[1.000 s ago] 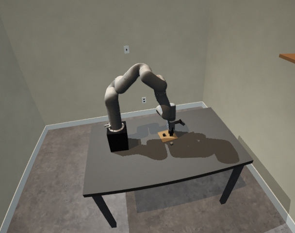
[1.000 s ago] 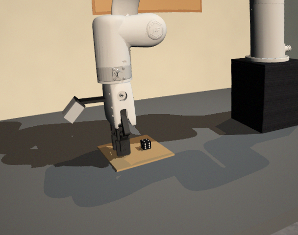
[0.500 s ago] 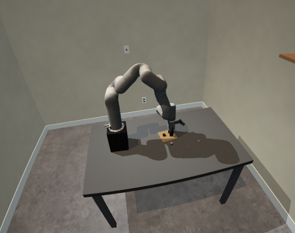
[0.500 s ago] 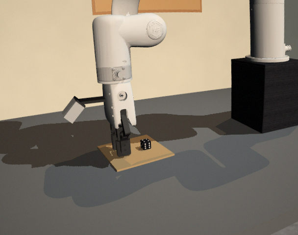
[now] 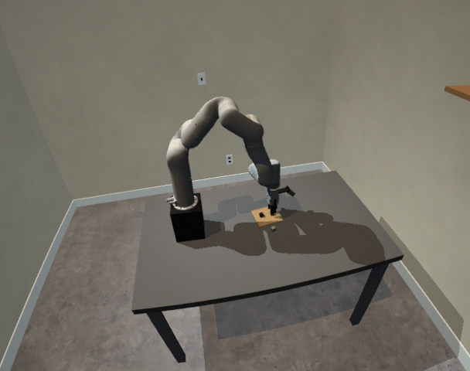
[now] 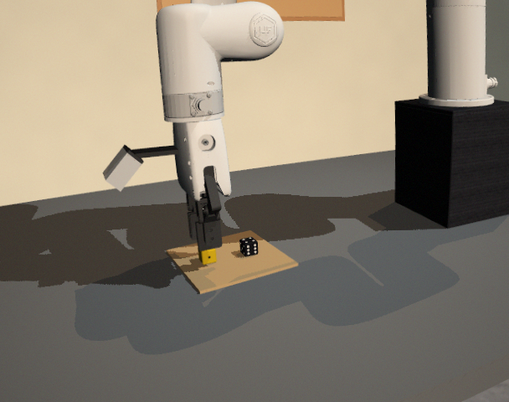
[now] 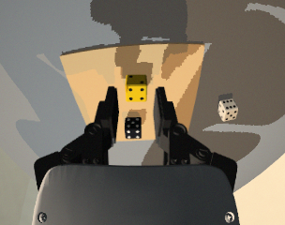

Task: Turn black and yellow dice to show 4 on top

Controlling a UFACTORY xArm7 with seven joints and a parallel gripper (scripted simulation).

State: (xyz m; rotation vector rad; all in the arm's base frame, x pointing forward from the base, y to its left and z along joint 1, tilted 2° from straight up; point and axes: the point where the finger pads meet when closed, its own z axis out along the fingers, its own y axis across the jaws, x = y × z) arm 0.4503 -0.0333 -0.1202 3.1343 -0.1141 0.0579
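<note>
Now: the yellow die 4 cm below my hand. From my hand the other things lie so: tan mat 5 cm below, 3 cm behind; then black die 6 cm behind, 4 cm below, 1 cm to the left; then white die 12 cm to the right, 4 cm below, 4 cm behind.
</note>
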